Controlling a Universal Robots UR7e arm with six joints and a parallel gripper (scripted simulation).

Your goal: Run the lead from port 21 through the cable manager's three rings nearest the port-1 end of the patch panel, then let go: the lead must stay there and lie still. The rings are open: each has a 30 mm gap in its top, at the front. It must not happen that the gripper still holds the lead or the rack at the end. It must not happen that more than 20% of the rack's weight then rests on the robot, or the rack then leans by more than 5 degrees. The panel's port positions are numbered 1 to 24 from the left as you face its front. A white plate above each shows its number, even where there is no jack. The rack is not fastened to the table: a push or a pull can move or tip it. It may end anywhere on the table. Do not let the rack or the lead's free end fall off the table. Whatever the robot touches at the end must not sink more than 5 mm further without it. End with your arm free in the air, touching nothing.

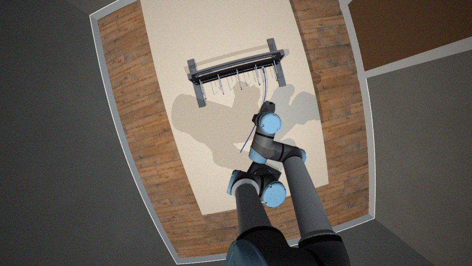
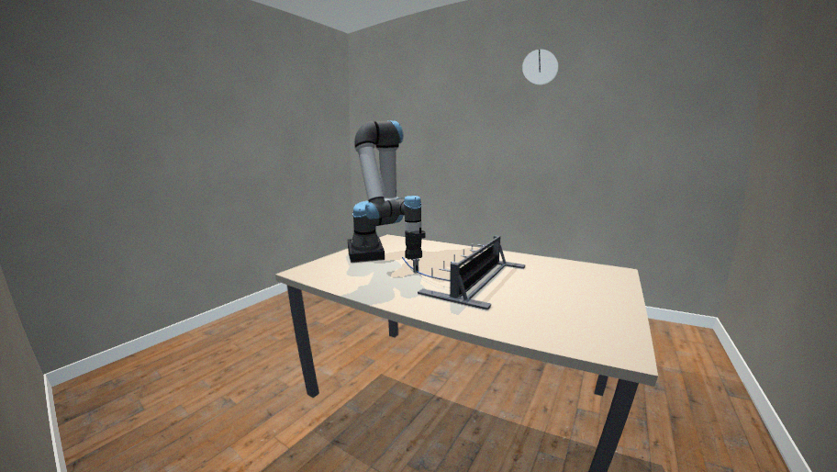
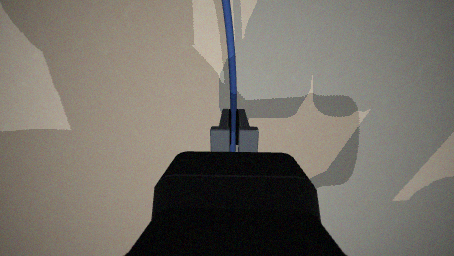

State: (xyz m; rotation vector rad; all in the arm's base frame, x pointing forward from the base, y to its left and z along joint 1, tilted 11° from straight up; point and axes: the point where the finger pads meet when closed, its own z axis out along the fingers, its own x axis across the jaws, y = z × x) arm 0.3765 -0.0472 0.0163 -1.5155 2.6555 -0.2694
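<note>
My gripper is now 28 cm short of the patch panel, 8 cm to the right of it and 5 cm below it.
</note>
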